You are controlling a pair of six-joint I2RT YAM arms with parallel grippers.
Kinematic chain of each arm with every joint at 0, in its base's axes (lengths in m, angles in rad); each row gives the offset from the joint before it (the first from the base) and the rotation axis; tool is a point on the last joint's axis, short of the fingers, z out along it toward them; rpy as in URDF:
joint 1: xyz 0 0 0.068 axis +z
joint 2: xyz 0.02 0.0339 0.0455 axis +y
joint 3: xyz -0.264 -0.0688 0 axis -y
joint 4: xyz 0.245 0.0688 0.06 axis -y
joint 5: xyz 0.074 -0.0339 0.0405 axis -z
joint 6: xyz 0.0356 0 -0.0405 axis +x
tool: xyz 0 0 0 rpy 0 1.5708 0
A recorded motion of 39 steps. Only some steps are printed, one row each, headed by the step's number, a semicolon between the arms.
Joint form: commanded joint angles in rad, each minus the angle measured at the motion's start. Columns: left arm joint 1, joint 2, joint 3, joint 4, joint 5, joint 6; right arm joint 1, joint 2, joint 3, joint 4, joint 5, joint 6.
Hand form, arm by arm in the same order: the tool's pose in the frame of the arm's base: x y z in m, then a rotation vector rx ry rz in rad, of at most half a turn. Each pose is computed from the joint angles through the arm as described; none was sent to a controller.
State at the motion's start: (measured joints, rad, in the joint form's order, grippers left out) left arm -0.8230 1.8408 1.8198 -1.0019 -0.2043 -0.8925; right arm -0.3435 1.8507 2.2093 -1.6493 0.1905 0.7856
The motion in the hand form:
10: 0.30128 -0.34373 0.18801 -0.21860 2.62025 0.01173; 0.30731 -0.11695 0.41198 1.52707 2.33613 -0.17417
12: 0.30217 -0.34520 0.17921 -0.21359 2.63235 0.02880; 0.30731 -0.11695 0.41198 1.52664 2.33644 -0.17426
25: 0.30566 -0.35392 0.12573 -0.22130 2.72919 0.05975; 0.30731 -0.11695 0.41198 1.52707 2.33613 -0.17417
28: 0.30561 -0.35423 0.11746 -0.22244 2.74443 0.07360; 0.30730 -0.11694 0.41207 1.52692 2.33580 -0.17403
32: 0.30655 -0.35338 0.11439 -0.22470 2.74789 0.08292; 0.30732 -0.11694 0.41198 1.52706 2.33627 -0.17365
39: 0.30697 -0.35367 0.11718 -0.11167 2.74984 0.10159; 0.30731 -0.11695 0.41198 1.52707 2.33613 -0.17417
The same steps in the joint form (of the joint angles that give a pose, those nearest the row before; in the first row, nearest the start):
10: -0.0599 0.3605 -0.0061 0.1209 -0.2159 -0.0919; 0.0011 -0.0073 0.0206 0.0031 0.0072 -0.0012
12: -0.0603 0.3807 -0.0061 0.1236 -0.2136 -0.0919; 0.0011 -0.0073 0.0206 0.0031 0.0072 -0.0015
25: -0.0618 0.5016 -0.0061 0.1621 -0.1492 -0.1179; 0.0011 -0.0073 0.0206 0.0031 0.0072 -0.0012
28: -0.0618 0.5200 -0.0061 0.1625 -0.1423 -0.1217; 0.0012 -0.0072 0.0210 0.0031 0.0073 -0.0011
32: -0.0591 0.5268 -0.0061 0.1621 -0.1427 -0.1217; 0.0011 -0.0072 0.0206 0.0030 0.0069 -0.0012
39: -0.0591 0.5226 -0.0027 0.1610 -0.1469 -0.0381; 0.0011 -0.0073 0.0206 0.0031 0.0072 -0.0012

